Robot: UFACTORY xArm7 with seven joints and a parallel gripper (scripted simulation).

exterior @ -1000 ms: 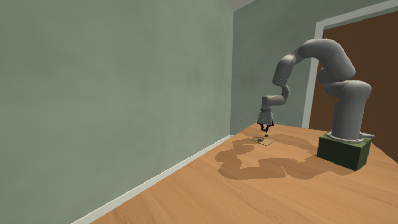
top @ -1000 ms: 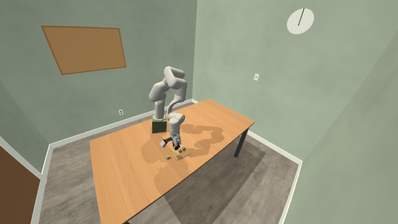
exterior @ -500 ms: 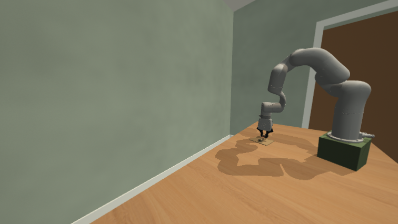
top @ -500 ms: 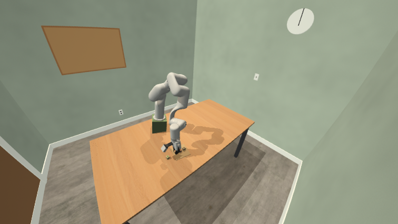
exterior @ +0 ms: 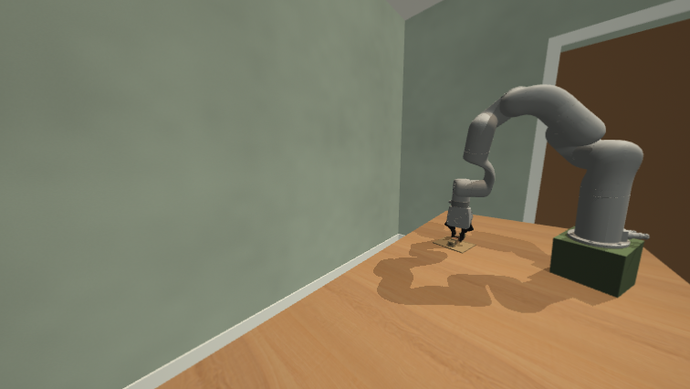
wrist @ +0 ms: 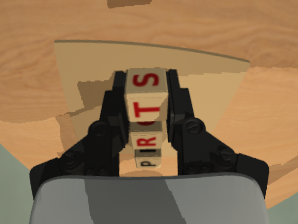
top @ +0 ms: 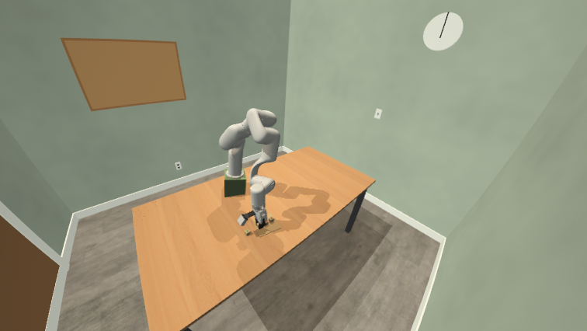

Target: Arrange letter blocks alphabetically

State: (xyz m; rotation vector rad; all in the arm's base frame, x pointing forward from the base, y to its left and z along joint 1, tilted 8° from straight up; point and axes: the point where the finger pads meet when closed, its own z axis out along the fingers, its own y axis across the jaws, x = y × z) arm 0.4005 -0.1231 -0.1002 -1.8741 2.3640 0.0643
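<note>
Right now my hand is 4 cm to the right of the tan mat, 3 cm above it and 1 cm short of it. Round my hand: green-topped block: 8 cm to the right, 2 cm below, 2 cm behind.
</note>
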